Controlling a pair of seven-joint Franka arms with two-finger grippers.
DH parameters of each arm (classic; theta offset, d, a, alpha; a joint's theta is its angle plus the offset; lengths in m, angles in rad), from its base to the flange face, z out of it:
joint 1: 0 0.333 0 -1.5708
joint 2: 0 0 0 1.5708
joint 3: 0 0.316 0.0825 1.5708
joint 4: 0 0 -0.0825 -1.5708
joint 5: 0 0.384 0 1.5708
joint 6: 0 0 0.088 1.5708
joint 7: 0 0.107 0 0
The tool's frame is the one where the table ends.
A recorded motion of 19 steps. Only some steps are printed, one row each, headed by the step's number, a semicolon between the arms.
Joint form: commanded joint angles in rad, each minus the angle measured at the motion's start. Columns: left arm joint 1, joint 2, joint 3, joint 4, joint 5, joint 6, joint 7; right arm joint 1, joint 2, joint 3, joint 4, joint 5, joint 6, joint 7.
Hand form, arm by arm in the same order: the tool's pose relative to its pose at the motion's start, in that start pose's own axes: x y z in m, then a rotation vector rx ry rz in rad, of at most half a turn. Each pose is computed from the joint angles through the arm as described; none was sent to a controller.
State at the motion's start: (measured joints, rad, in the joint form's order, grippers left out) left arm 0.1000 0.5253 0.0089 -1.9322 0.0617 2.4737 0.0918; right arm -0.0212 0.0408 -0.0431 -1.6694 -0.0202 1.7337 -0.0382
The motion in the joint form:
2: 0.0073 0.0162 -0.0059 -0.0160 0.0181 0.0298 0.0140; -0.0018 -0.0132 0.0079 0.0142 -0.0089 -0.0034 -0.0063
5: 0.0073 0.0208 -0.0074 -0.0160 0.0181 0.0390 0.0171; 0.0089 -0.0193 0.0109 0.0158 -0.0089 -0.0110 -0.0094
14: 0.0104 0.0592 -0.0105 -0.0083 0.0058 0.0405 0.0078; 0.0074 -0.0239 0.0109 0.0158 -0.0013 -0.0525 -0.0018
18: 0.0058 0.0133 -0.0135 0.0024 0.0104 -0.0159 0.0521; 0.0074 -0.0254 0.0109 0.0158 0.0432 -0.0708 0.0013
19: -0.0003 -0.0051 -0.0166 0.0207 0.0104 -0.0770 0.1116; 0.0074 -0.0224 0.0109 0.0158 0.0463 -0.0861 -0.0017
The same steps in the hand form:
2: -0.0048 0.0006 0.0137 0.0060 -0.0029 0.0275; -0.0021 -0.0023 -0.0143 -0.0089 0.0238 -0.0131
5: -0.0043 0.0017 0.0157 0.0054 0.0019 0.0321; -0.0040 -0.0100 -0.0181 -0.0082 0.0242 -0.0297
14: -0.0071 0.0028 0.0364 -0.0078 -0.0260 0.0137; -0.0095 -0.0099 -0.0170 0.0006 -0.0124 -0.0194
18: -0.0020 0.0050 0.0085 -0.0040 -0.0259 0.0665; -0.0118 -0.0143 -0.0164 0.0453 -0.0279 -0.0115
19: 0.0009 0.0092 -0.0051 -0.0075 -0.0497 0.1331; -0.0127 -0.0147 -0.0134 0.0490 -0.0461 -0.0145

